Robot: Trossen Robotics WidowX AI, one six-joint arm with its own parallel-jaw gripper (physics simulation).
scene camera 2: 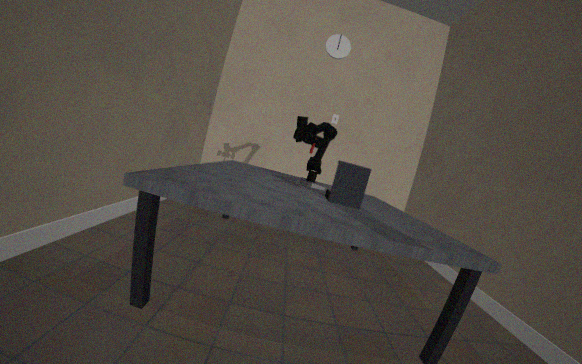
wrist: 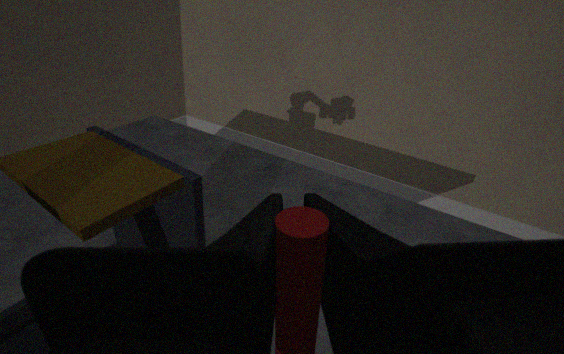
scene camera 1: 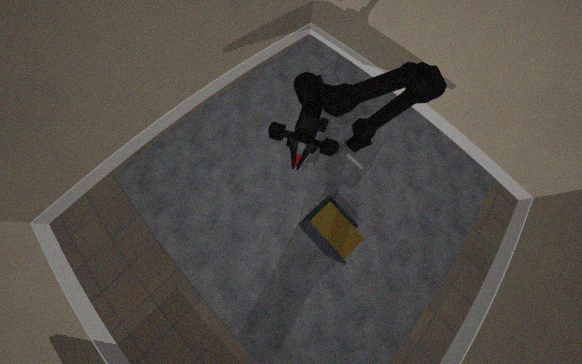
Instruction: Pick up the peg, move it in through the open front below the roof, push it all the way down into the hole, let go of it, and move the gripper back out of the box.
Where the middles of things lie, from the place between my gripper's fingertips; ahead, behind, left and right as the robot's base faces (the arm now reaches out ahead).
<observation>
I see my gripper 200 mm to the right of the yellow roof (scene camera 1: 329, 221), 70 mm above it and 10 mm past it. Round my hand: box (scene camera 1: 305, 224) 190 mm to the left, 160 mm below, 40 mm behind.
</observation>
